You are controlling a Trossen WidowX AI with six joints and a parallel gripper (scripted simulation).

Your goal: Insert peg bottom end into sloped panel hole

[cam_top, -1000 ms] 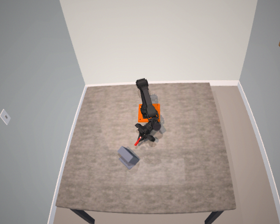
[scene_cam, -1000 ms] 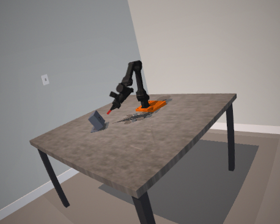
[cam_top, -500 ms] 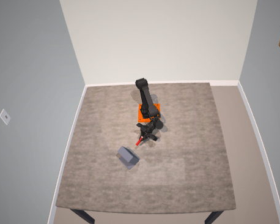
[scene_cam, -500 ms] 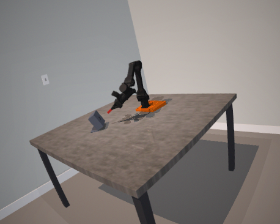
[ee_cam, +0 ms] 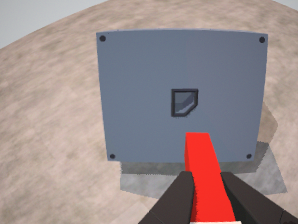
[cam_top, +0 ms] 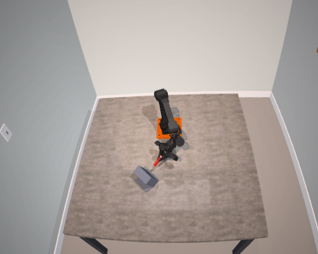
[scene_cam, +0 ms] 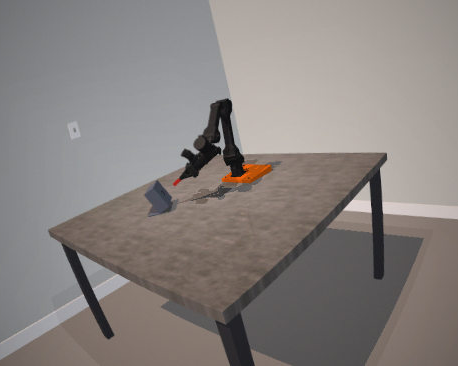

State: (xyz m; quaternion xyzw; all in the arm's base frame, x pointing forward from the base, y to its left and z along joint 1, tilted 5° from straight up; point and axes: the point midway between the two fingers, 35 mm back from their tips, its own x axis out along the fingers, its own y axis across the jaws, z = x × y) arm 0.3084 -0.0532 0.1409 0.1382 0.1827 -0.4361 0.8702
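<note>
Right now my gripper tip is 70 mm short of the sloped panel, 90 mm to the left of it and 60 mm above it. The rest, counted from my gripper tip: peg 10 mm behind, 10 mm to the left, 10 mm above.
</note>
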